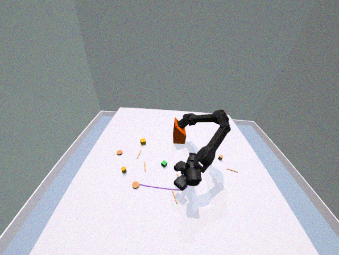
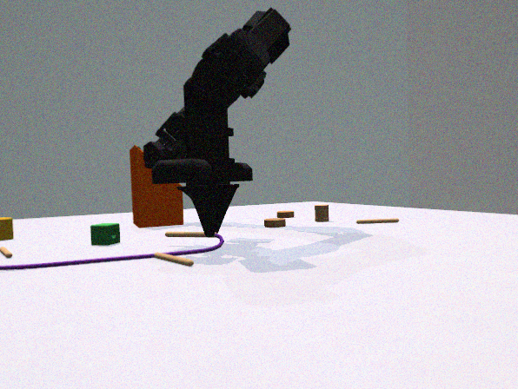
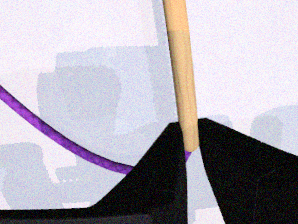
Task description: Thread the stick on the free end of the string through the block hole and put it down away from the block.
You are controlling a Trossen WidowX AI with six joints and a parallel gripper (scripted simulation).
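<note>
My gripper tip is now 130 mm past the green block and 120 mm to the left of it. The rest, counted from my gripper tip: thin wooden stick 10 mm to the right, 10 mm behind; then loose stick 90 mm ahead, 70 mm to the right, 10 mm below; then round wooden button 290 mm to the right, 10 mm below.
</note>
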